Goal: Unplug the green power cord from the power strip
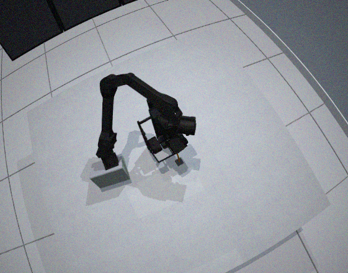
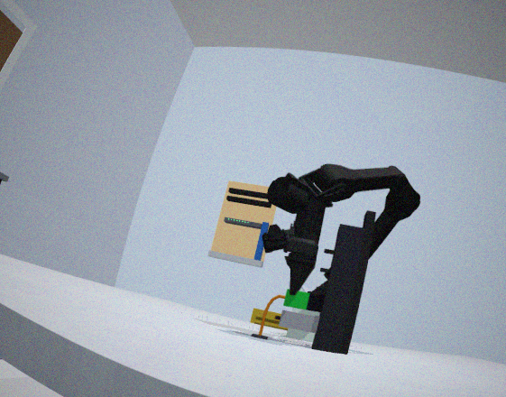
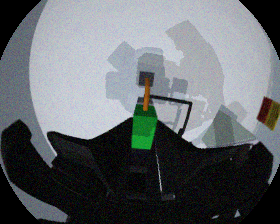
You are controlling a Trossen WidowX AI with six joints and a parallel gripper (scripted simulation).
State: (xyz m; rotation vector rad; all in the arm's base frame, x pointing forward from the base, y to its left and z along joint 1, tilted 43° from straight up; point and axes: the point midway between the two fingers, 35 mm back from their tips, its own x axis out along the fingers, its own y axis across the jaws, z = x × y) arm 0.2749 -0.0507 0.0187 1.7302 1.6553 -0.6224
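Right now my gripper tip is 1 cm past the green plug and 3 cm to the right of it.
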